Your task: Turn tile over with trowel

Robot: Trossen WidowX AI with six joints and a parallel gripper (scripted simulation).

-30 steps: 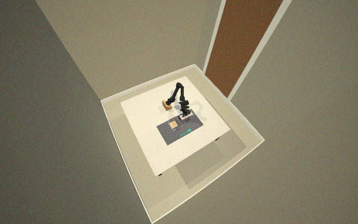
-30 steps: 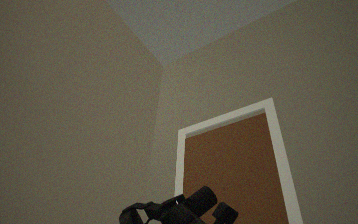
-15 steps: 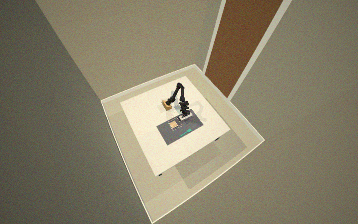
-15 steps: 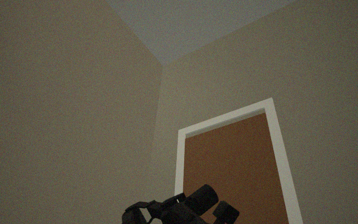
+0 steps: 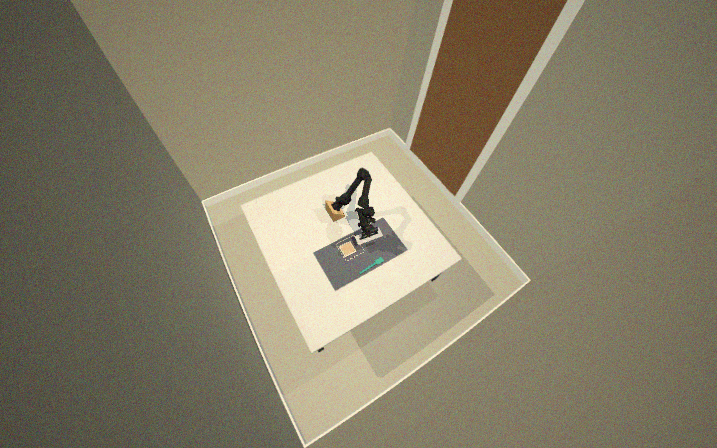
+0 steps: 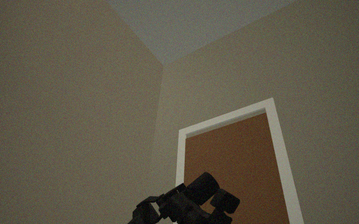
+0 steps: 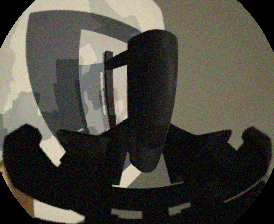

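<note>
My gripper tip is now 15 cm to the left of the tan tile, 13 cm above it and 2 cm past it. The rest, counted from my gripper tip: dark grey mat: 16 cm below, 6 cm to the right, 3 cm ahead; green trowel: 17 cm ahead, 13 cm below, 2 cm to the right; small trowel: 2 cm behind, 1 cm below.
</note>
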